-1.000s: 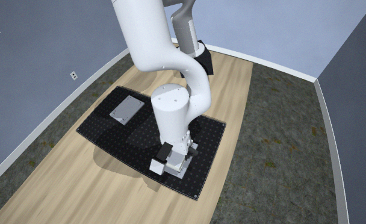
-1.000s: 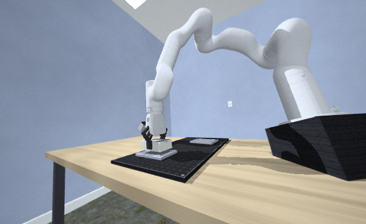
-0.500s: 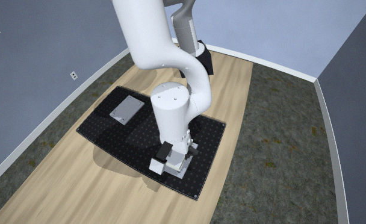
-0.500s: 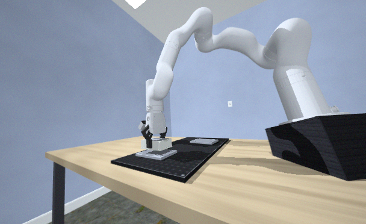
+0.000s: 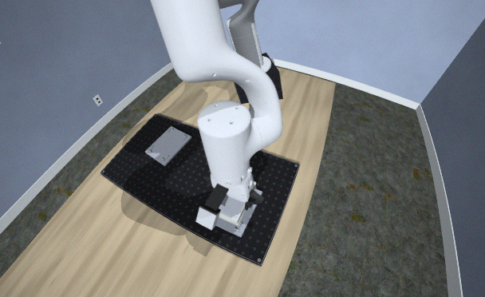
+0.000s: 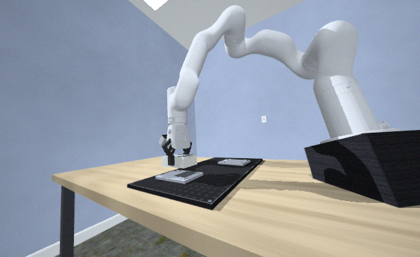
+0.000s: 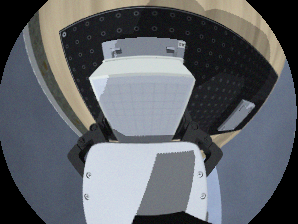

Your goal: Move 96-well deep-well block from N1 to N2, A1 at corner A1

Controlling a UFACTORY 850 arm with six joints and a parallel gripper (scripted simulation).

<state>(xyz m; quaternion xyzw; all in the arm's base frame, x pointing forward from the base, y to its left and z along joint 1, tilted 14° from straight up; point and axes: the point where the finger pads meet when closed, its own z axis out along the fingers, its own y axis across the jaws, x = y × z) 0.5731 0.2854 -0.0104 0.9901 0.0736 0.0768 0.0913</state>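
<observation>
Right now the plate nest N2 is 6 cm behind my hand, 37 cm to the right of it and 6 cm below it. Also, from my hand: plate nest N1: 6 cm below; white deep-well block: right at my hand.
</observation>
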